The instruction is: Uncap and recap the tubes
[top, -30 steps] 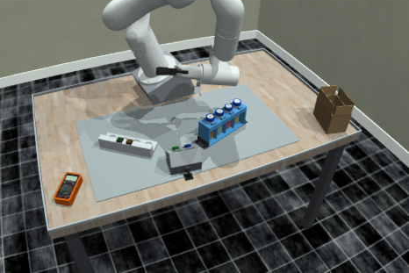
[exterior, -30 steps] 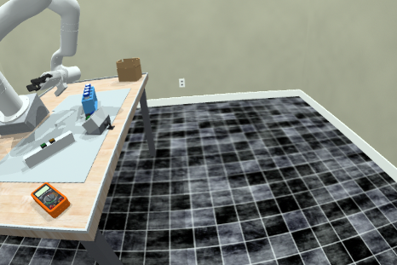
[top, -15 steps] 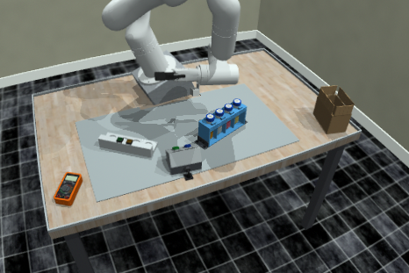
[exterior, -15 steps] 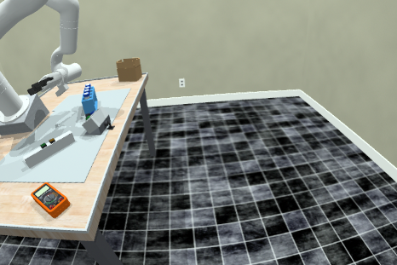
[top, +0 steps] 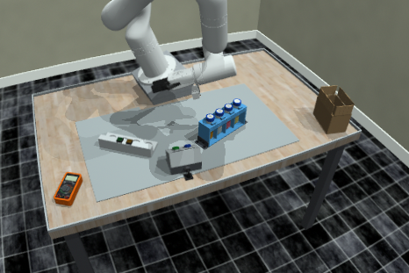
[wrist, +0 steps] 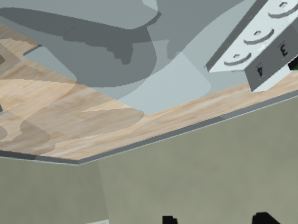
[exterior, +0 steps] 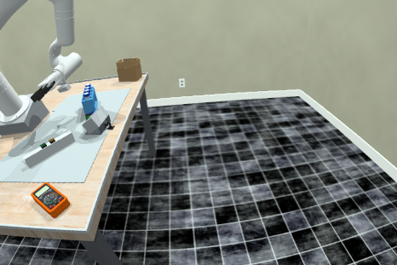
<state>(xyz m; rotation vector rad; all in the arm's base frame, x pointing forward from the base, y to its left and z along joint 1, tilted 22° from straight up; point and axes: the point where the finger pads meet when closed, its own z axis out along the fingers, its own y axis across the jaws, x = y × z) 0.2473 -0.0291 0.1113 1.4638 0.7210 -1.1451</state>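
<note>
Now: the blue-and-white cap 17 cm ahead of my hand, 16 cm to the left of it and 7 cm below it. Also, from my hand: green key: 24 cm ahead, 12 cm below; then blue key: 24 cm ahead, 4 cm to the left, 12 cm below; then key housing: 26 cm ahead, 2 cm to the left, 14 cm below.
</note>
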